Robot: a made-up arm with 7 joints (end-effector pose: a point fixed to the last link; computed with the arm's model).
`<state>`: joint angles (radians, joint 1 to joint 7).
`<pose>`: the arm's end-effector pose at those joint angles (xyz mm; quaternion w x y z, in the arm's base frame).
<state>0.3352 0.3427 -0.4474 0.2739 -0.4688 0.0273 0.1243</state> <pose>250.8 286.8 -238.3 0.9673 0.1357 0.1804 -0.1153</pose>
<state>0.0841 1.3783 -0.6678 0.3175 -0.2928 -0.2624 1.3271</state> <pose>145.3 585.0 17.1 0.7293 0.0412 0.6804 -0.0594</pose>
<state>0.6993 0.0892 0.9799 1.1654 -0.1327 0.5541 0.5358</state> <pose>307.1 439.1 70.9 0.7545 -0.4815 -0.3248 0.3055</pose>
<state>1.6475 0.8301 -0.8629 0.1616 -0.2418 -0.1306 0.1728</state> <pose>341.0 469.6 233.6 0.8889 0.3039 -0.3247 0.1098</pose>
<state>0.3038 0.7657 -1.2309 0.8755 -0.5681 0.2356 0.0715</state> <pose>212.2 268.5 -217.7 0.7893 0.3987 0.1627 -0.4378</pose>
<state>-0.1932 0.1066 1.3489 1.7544 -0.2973 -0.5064 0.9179</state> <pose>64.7 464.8 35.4 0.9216 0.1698 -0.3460 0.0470</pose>
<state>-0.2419 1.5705 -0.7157 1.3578 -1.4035 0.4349 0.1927</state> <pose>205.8 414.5 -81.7 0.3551 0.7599 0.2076 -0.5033</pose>
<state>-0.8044 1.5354 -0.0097 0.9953 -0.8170 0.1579 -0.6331</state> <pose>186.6 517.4 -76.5 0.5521 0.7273 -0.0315 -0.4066</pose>
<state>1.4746 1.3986 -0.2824 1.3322 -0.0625 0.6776 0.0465</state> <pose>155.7 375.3 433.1 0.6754 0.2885 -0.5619 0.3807</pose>
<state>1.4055 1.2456 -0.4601 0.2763 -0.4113 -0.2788 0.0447</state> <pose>202.8 576.9 219.2 0.8147 0.3961 -0.3468 0.2429</pose>
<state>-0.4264 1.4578 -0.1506 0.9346 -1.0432 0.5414 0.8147</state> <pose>223.4 500.2 -23.1 0.5632 0.6137 0.5529 -0.0214</pose>
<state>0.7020 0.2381 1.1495 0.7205 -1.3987 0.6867 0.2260</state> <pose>297.8 459.9 -62.6 0.8607 0.0513 0.1156 0.4932</pose>
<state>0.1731 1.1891 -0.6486 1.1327 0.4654 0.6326 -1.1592</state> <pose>300.9 361.3 -101.7 0.7292 0.5826 -0.1806 0.3102</pose>
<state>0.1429 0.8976 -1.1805 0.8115 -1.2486 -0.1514 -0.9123</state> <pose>170.6 368.0 -240.1 0.5822 0.3823 -0.2597 -0.6689</pose>
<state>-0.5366 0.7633 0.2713 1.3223 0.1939 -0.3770 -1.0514</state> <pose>238.6 371.6 -123.1 0.7337 0.2440 -0.5147 0.3704</pose>
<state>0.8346 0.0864 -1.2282 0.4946 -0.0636 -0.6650 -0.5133</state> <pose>364.8 53.9 -106.5 0.7942 -0.0720 -0.4960 -0.3435</pose>
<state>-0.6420 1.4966 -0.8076 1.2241 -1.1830 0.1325 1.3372</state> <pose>70.5 407.1 -159.6 0.1473 0.3637 0.8213 -0.4141</pose>
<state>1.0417 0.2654 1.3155 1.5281 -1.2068 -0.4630 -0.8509</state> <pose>164.7 525.8 173.4 0.1491 0.4165 -0.6652 0.6015</pose>
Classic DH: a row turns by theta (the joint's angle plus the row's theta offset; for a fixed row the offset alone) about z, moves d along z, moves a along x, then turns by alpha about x. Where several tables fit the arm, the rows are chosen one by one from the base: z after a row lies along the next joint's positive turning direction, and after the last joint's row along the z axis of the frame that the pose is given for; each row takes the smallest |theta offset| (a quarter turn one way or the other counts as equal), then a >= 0, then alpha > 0; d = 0 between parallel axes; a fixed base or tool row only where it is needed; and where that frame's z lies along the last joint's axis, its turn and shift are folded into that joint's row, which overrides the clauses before.
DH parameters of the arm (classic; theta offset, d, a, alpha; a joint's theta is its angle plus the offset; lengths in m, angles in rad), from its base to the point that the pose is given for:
base (fixed): 0 0.14 0 1.5708
joint 1: -1.5708 -0.17 0.01 -1.5708
joint 2: 1.5708 0.03 0.02 -1.5708
joint 3: -1.5708 -0.18 0.01 1.5708
joint 4: 0 -0.02 0.03 -1.5708
joint 5: 0 -0.28 -0.01 -1.5708
joint 6: 1.5708 -0.02 0.02 -1.5708
joint 7: -0.994 -0.0061 -0.0277 2.1527
tool (fixed): -0.8174 0.007 0 0

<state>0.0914 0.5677 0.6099 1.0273 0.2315 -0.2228 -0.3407</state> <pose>284.4 460.4 -5.5 0.7209 0.0201 -0.5093 0.4695</pose>
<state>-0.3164 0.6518 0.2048 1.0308 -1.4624 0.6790 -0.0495</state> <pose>188.3 445.2 -157.3 0.6632 0.7232 0.1912 -0.0238</pose>
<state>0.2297 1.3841 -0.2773 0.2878 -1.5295 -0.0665 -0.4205</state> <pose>123.6 626.9 86.6 0.5156 0.7713 0.2533 -0.2740</pose>
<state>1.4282 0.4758 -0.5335 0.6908 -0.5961 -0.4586 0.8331</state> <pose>402.4 278.7 284.0 0.7907 0.2949 -0.2736 -0.4615</pose>
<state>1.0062 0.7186 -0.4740 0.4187 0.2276 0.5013 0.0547</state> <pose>404.3 397.0 78.3 0.9416 0.0185 -0.1008 0.3207</pose>
